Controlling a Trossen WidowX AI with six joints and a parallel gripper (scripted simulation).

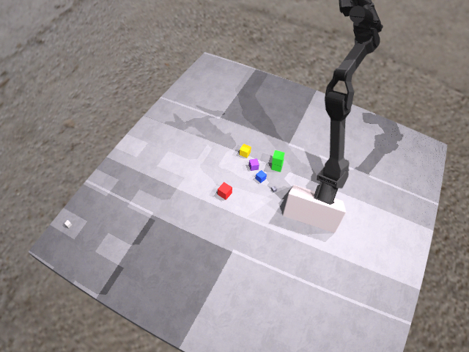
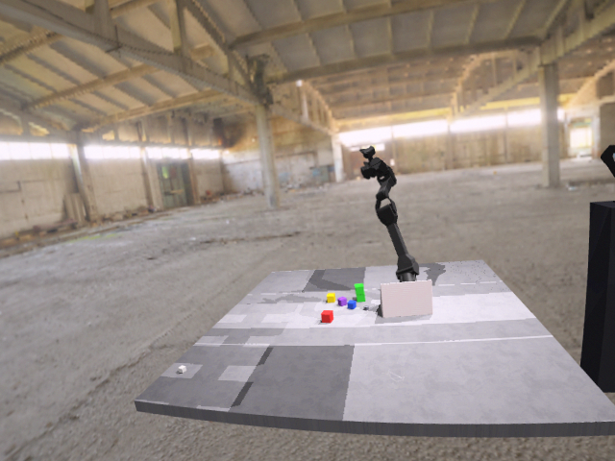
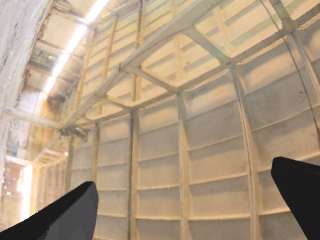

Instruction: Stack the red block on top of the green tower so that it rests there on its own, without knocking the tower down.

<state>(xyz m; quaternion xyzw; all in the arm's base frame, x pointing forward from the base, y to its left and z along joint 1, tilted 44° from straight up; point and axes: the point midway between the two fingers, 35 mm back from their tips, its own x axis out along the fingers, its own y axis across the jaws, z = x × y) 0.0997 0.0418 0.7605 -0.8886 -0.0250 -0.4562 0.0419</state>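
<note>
Now: the red block 11 cm ahead of my gripper tip, 62 cm to the left of it and 65 cm below it. From my gripper tip the other things lie so: yellow block 15 cm ahead, 41 cm to the left, 65 cm below; purple block 9 cm ahead, 45 cm to the left, 65 cm below; blue block 4 cm ahead, 49 cm to the left, 65 cm below.
</note>
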